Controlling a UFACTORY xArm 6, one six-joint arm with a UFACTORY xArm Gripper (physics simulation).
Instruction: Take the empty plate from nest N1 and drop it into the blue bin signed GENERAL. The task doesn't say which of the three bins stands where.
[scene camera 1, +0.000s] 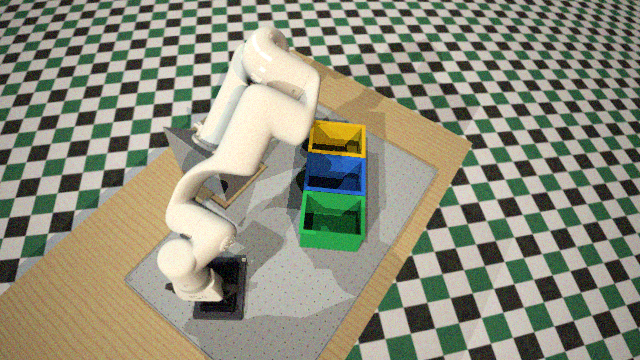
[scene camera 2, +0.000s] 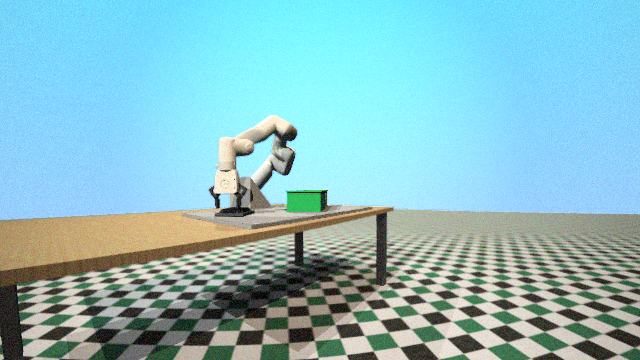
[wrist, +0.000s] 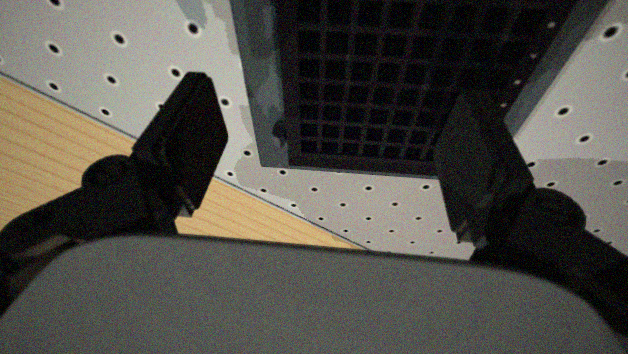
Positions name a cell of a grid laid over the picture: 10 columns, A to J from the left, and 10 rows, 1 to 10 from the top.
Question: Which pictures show the gripper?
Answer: Scene camera 1, scene camera 2 and the wrist view: all of them.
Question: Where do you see a black plate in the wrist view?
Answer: F3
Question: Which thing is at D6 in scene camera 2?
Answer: The gripper.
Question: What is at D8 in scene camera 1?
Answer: A black plate.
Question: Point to the gripper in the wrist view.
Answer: F4
